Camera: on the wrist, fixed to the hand. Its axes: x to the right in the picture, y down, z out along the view.
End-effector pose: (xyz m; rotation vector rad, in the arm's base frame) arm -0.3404 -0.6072 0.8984 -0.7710 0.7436 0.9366
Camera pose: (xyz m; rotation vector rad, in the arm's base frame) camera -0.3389 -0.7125 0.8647 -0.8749 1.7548 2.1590
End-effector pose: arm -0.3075 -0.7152 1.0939 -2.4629 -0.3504 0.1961
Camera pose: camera -0.3049 -0.7542 1.1973 -2.5168 1.7088 -0.1184
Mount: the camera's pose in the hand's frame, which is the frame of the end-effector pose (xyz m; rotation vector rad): -0.0148 -0.0332 -0.1044 -0.3995 0.6264 1.3725
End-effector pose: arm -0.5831 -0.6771 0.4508 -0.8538 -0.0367 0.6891
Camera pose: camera -0.5458 -0.7718 0.4077 -1.4224 1.0971 1.6768
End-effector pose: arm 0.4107 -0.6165 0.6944 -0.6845 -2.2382 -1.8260
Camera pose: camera 0.3929 -0.7251 0.6835 -1.0857 -0.5929 -1.3434
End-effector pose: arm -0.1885 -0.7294 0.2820 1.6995 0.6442 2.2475
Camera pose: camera -0.2861 -0.7275 0.2302 -0.8072 0.7977 -2.1552
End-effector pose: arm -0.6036 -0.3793 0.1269 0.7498 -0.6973 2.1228
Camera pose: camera -0.5985 -0.2968 0.0535 0.7748 1.2265 -2.5284
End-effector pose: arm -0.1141 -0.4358 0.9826 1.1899 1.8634 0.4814
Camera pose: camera -0.2148 -0.4521 1.0252 2.0249 0.9715 2.0258
